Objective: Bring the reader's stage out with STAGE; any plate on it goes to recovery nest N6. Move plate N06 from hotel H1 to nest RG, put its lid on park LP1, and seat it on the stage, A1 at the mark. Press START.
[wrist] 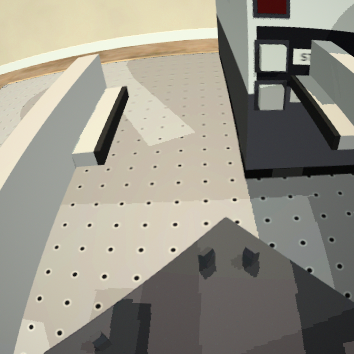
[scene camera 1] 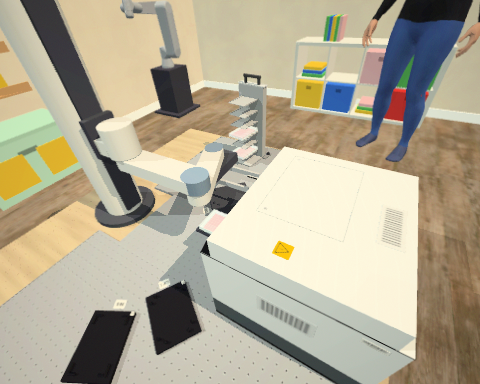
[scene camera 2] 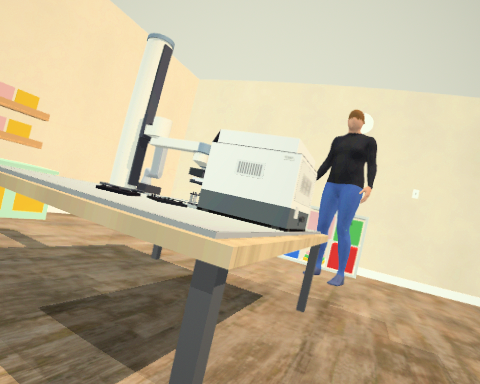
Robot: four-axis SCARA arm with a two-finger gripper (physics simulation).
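Pixels of known places: gripper, between the fingertips: (wrist: 208, 63); arm's base, origin of its link: (scene camera 1: 126, 206).
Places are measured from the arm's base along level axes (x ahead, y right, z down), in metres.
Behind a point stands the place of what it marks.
Observation:
The white reader (scene camera 1: 320, 215) @[z -0.353, x 0.806, y 0.024 m] (scene camera 2: 250, 165) @[z -0.225, x 0.804, y 0.181 m] stands on the deck. In the wrist view its front shows two pale buttons, an upper one (wrist: 272, 57) @[z -0.131, x 0.606, y -0.184 m] and a lower one (wrist: 271, 96) @[z -0.100, x 0.606, y -0.183 m]; the right finger partly hides their labels. My gripper (wrist: 208, 64) @[z -0.157, x 0.523, y -0.230 m] is shut at its narrow setting, with nothing between its fingers, in front of the reader. A dark plate support with pegs (wrist: 240, 305) @[z -0.073, x 0.465, y -0.220 m] shows below. A plate with pink contents (scene camera 1: 215, 222) @[z -0.148, x 0.502, y -0.005 m] lies at the reader's side. Hotel (scene camera 1: 261, 117) @[z -0.239, x 0.369, y -0.604 m] holds pink plates, an upper one (scene camera 1: 243, 132) @[z -0.181, x 0.307, y -0.532 m] and a lower one (scene camera 1: 246, 152) @[z -0.075, x 0.322, y -0.528 m]. Their numbers are unreadable.
Two black nests, one labelled N6 (scene camera 1: 100, 345) @[z -0.025, x 0.403, y 0.401 m] and another (scene camera 1: 174, 317) @[z -0.023, x 0.524, y 0.254 m], lie near the front of the perforated deck (scene camera 1: 225, 350) @[z -0.013, x 0.689, y 0.248 m]. The arm's column (scene camera 2: 137, 115) @[z -0.413, x 0.042, y 0.062 m] stands at the left. A person (scene camera 2: 352, 160) stands beyond the table. A second arm (scene camera 1: 169, 35) is at the back.

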